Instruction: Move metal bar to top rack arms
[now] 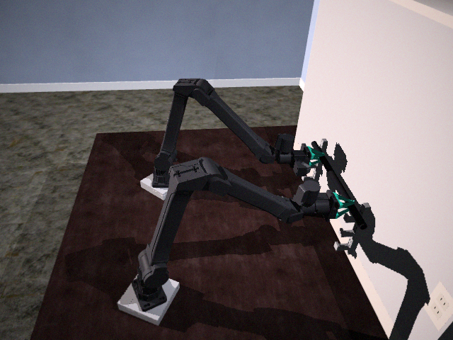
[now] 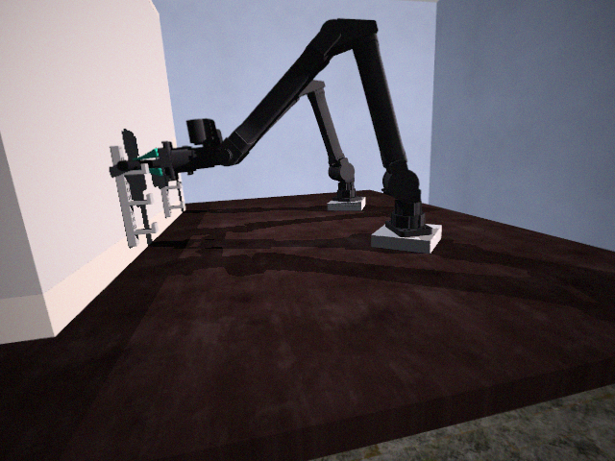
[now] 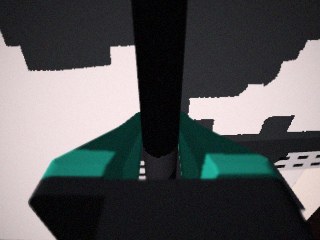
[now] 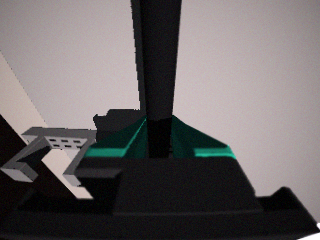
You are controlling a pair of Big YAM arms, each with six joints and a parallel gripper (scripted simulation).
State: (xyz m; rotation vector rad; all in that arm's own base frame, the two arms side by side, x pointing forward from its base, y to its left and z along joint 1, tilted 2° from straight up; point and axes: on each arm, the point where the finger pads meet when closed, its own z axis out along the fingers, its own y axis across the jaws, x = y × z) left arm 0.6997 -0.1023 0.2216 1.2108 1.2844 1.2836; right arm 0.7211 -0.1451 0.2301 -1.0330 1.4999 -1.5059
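Right now the dark metal bar is 15 cm to the right of my left hand and 1 cm ahead of it. Round my left hand: white wall: 21 cm above, 19 cm ahead, 17 cm to the right.
My right gripper is now 150 mm to the right of the dark metal bar and 10 mm past it. Also, from my right hand: white wall (210 mm above, 170 mm ahead, 130 mm to the left).
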